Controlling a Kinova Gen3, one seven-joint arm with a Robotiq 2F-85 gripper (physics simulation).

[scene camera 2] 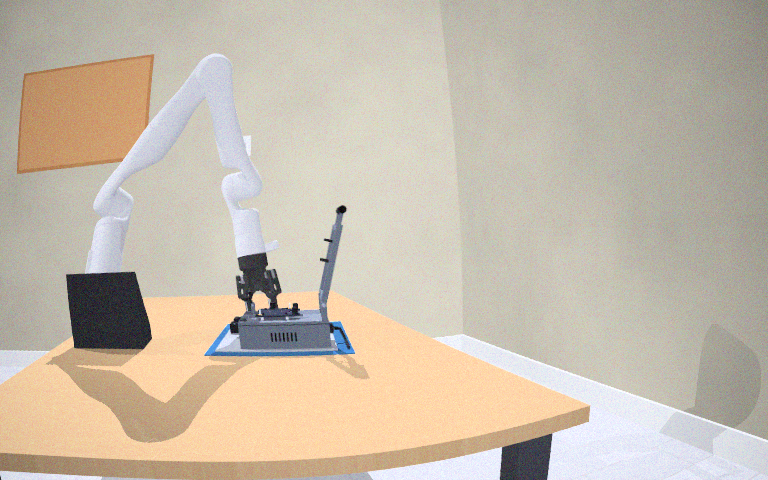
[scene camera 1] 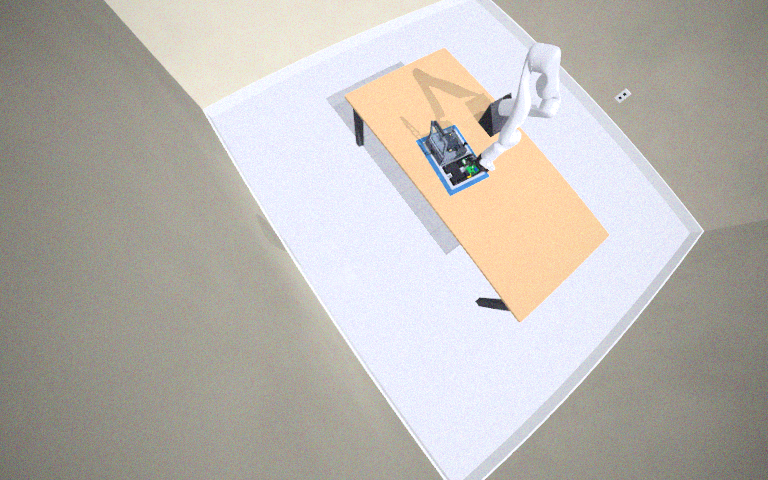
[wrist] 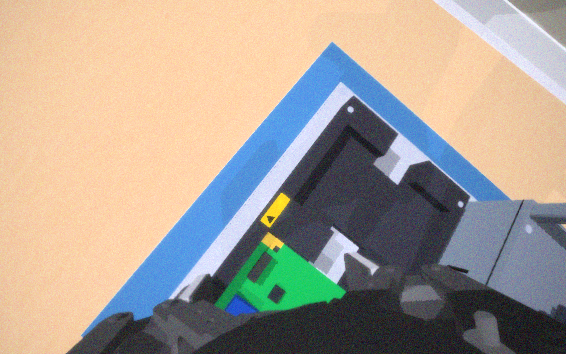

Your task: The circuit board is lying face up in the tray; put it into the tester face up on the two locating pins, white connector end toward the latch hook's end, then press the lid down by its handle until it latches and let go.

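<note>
The green circuit board lies face up in the dark tray, at one end of its recess, with a yellow corner next to the tray's yellow arrow mark. The grey tester stands beside the tray on the blue mat. Its lid stands open, nearly upright, with the black handle on top. My gripper is open and empty, low over the board. Its dark fingers fill the bottom of the wrist view and hide part of the board.
The mat lies on a tan table. The arm's black base stands at the table's far edge. The upright lid rises close beside the gripper.
</note>
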